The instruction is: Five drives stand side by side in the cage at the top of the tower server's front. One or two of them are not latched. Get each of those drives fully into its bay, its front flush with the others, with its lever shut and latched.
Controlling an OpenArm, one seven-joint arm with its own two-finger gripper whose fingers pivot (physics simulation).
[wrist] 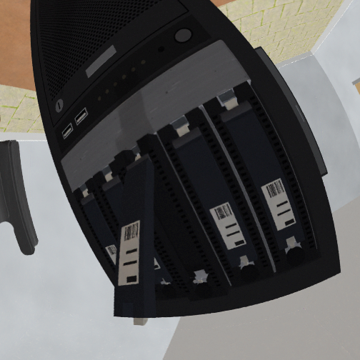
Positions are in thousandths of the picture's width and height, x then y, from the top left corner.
In view: a lever (374, 812), a black tower server (235, 185) and a drive cage (590, 199).
